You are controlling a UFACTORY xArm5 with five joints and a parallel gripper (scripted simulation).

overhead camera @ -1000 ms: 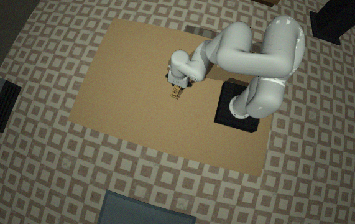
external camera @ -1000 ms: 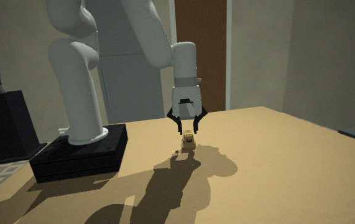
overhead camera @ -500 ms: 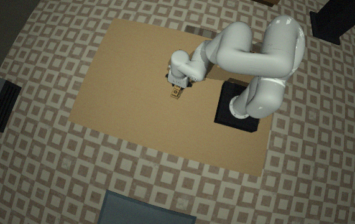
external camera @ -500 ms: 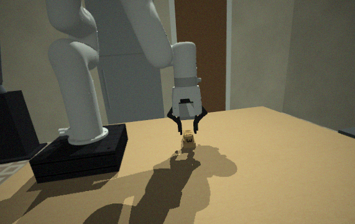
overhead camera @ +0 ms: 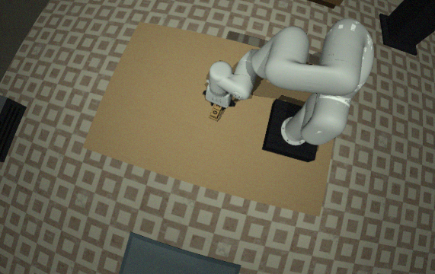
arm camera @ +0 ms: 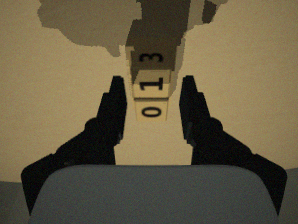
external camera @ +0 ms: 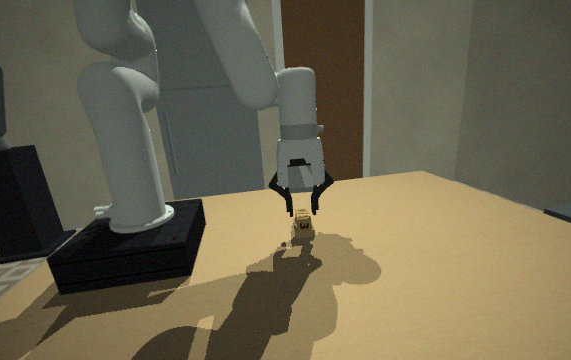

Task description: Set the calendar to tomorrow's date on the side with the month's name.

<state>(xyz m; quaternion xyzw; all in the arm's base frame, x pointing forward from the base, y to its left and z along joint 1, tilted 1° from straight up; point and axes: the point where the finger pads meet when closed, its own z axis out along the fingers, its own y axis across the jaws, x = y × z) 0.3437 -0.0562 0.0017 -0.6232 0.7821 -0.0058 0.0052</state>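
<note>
Now: hand 40 mm above the wooden date cube. Round my hand: wooden calendar tray: 20 mm to the left, 60 mm below.
</note>
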